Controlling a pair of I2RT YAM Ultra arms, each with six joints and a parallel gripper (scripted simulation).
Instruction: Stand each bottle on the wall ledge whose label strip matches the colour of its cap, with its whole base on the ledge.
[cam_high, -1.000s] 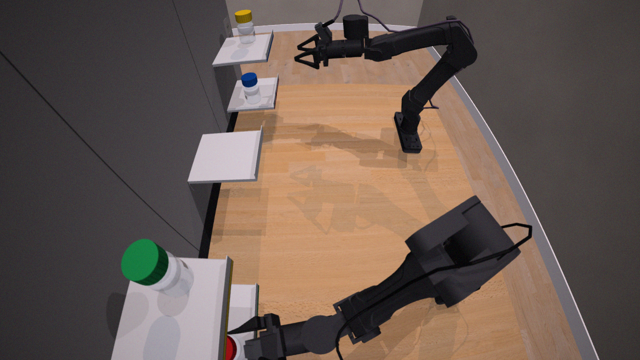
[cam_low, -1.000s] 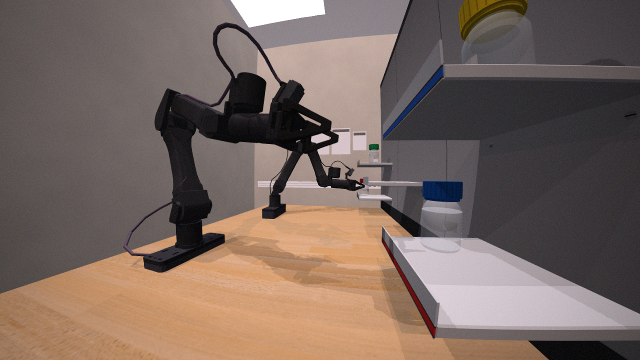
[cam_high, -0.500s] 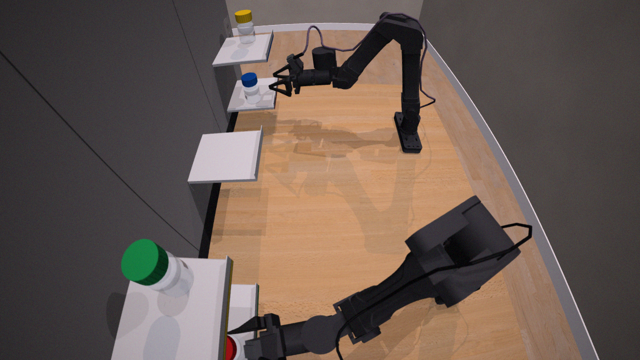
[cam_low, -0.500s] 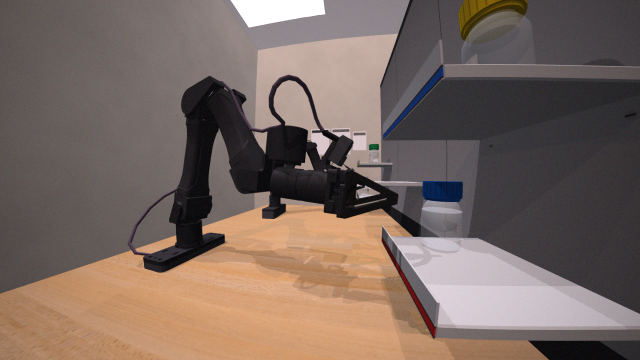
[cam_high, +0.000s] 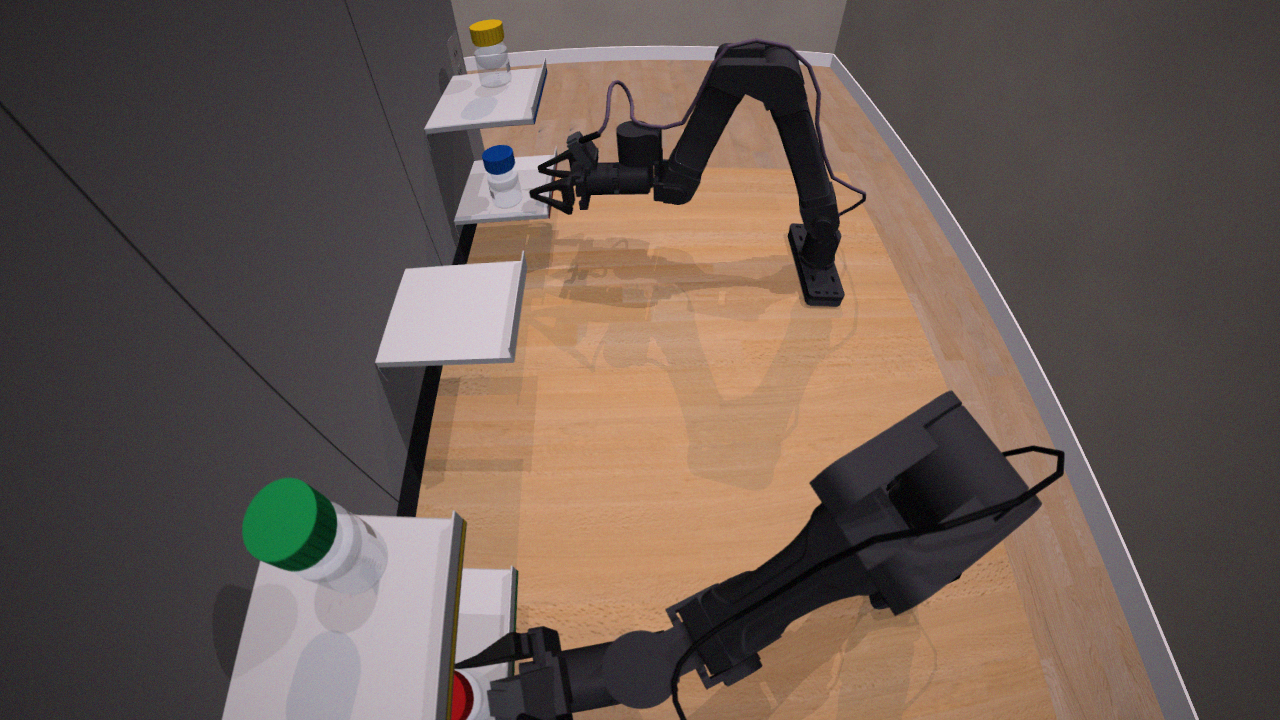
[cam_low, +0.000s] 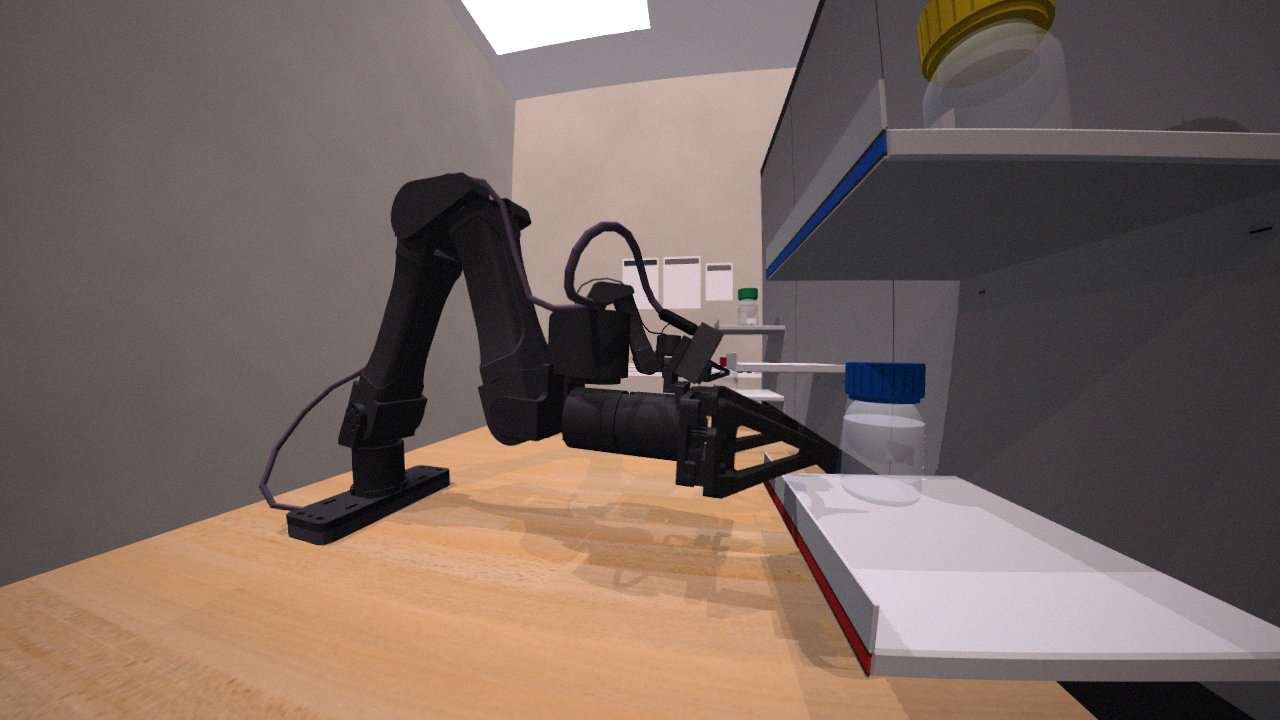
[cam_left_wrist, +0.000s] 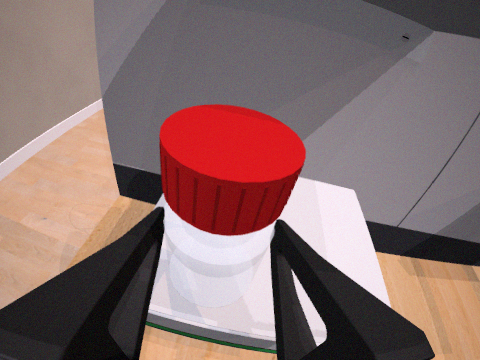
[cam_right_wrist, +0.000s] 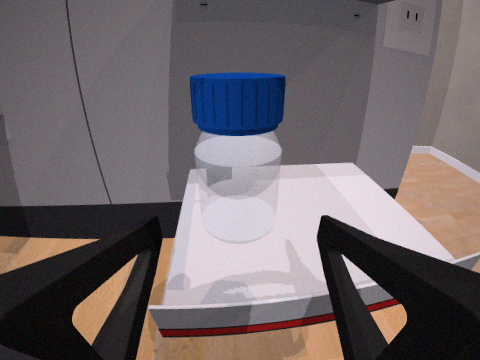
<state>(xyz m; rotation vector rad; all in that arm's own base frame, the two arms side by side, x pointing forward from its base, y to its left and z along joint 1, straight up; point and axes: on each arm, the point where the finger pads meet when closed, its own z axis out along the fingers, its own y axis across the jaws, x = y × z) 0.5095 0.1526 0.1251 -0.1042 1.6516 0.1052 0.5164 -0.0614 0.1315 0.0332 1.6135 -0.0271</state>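
Right now my right hand is 60 mm short of the blue-capped bottle. Round my right hand: yellow-capped bottle (200 mm above, 100 mm to the right, 70 mm ahead); then green-capped bottle (680 mm to the left, 200 mm above, 40 mm ahead); then grey wall (360 mm to the left, 300 mm above, 160 mm ahead).
Now: left hand 1 cm short of the red-capped bottle and 1 cm above it. From my left hand the other things lie so: green-capped bottle 18 cm above, 10 cm to the right, 6 cm ahead; grey wall 42 cm to the right, 28 cm above, 18 cm ahead; blue-capped bottle 78 cm to the right, 9 cm ahead, 1 cm below.
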